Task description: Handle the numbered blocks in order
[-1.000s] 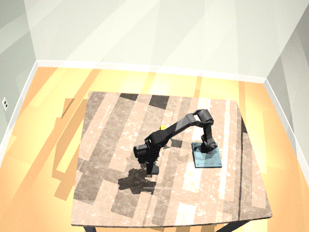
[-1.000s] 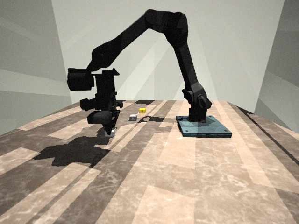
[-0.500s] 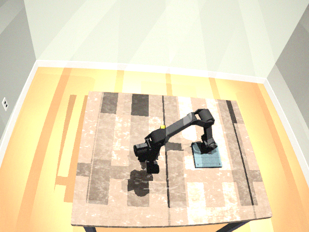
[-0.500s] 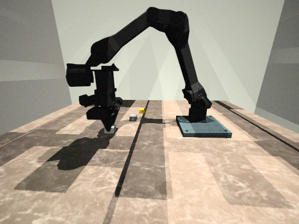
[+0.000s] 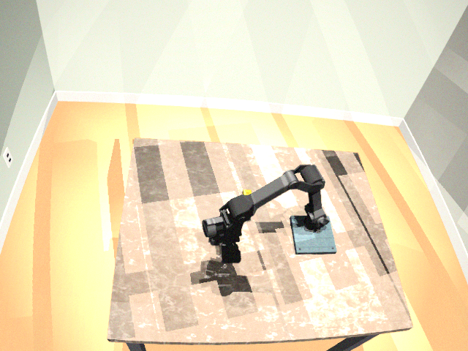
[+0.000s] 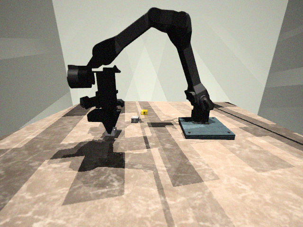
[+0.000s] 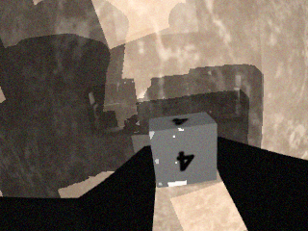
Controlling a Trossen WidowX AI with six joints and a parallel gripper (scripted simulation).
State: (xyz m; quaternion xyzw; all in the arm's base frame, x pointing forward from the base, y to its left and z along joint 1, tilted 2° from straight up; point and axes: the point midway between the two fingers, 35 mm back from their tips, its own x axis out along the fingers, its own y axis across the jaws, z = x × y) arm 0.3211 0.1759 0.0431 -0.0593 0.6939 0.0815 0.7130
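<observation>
The white block printed 4 lies right at my gripper tip. Also, from my gripper tip: grey block (160 mm to the right, 30 mm behind, 10 mm below); yellow block (280 mm to the right, 40 mm behind, 10 mm below).
</observation>
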